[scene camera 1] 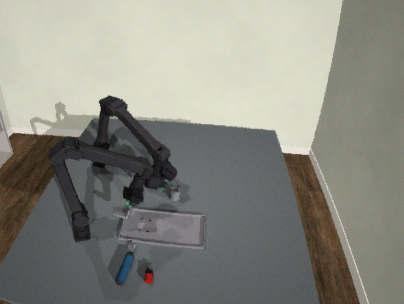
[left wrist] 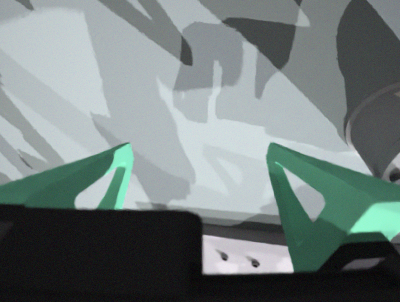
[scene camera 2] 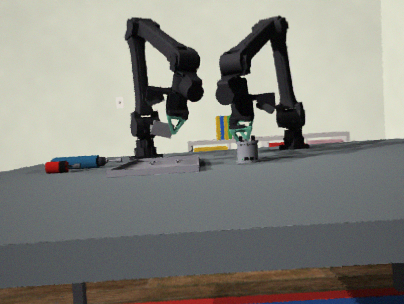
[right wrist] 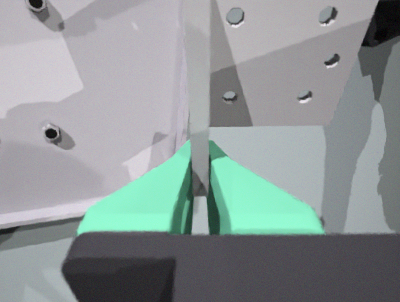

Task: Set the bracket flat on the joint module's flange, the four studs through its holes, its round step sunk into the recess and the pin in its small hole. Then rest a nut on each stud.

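My right gripper [scene camera 1: 128,203] [scene camera 2: 174,132] [right wrist: 200,151] is shut on the upright edge of the grey bracket [scene camera 1: 119,212] [scene camera 2: 161,128] [right wrist: 280,65], raised at the tray's left end. Several holes show in its plate. My left gripper [scene camera 1: 164,185] [scene camera 2: 242,135] [left wrist: 199,150] is open, with nothing between its fingers, close beside the joint module [scene camera 1: 175,194] [scene camera 2: 247,151] [left wrist: 370,132], which stands upright with studs on top. In the left wrist view the module is partly cut off, beyond the right-hand finger. Several nuts [scene camera 1: 141,220] [left wrist: 224,256] [right wrist: 51,132] lie apart in the tray.
The shallow tray [scene camera 1: 204,230] [scene camera 2: 155,170] lies in front of both arms, near the module. A blue-handled tool [scene camera 1: 125,267] [scene camera 2: 82,161] and a short red-handled tool [scene camera 1: 149,276] [scene camera 2: 56,167] lie beyond the tray's near side. The two forearms are close together in scene camera 1.
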